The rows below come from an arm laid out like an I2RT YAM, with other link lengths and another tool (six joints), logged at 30 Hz.
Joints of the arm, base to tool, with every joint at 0 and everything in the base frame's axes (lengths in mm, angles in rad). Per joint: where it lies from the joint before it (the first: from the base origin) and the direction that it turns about. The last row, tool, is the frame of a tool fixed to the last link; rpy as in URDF.
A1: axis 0 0 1 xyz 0 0 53.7
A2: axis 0 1 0 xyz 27.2 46.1 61.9
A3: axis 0 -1 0 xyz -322.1 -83.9 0
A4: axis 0 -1 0 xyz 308.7 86.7 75.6
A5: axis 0 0 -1 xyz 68.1 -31.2 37.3
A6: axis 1 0 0 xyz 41.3 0 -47
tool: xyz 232 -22 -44 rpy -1.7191 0.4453 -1.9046
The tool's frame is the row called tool.
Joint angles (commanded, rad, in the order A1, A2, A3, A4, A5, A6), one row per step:
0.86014, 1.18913, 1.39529, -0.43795, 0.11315, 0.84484
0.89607, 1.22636, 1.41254, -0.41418, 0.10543, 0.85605
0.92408, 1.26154, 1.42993, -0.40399, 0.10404, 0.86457
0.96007, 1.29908, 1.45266, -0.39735, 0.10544, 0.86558
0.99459, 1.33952, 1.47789, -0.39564, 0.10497, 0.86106
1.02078, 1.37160, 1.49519, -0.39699, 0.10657, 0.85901
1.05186, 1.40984, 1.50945, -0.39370, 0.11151, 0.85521
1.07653, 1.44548, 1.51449, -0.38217, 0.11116, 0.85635
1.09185, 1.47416, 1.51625, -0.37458, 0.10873, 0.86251
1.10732, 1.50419, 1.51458, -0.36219, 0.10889, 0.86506
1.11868, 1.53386, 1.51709, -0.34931, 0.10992, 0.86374
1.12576, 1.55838, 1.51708, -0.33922, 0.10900, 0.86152
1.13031, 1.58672, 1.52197, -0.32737, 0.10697, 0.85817
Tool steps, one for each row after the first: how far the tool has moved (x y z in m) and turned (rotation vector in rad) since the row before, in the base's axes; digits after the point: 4 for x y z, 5 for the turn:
-0.0073, 0.0247, -0.0001, 0.01191, 0.00650, 0.04091
-0.0051, 0.0190, -0.0038, -0.00004, 0.01088, 0.02742
-0.0086, 0.0211, -0.0035, -0.00614, 0.00526, 0.03439
-0.0091, 0.0209, -0.0056, -0.01396, 0.00430, 0.03609
-0.0072, 0.0155, -0.0073, -0.01510, 0.00671, 0.02518
-0.0084, 0.0182, -0.0115, -0.02071, 0.00644, 0.02739
-0.0074, 0.0171, -0.0135, -0.01599, 0.01023, 0.02466
-0.0050, 0.0123, -0.0130, -0.01341, 0.01454, 0.01568
-0.0044, 0.0123, -0.0148, -0.01590, 0.01072, 0.01447
-0.0020, 0.0111, -0.0122, -0.01364, 0.00495, 0.01086
-0.0011, 0.0082, -0.0118, -0.01398, 0.00482, 0.00874
0.0006, 0.0090, -0.0108, -0.01180, 0.00303, 0.00769

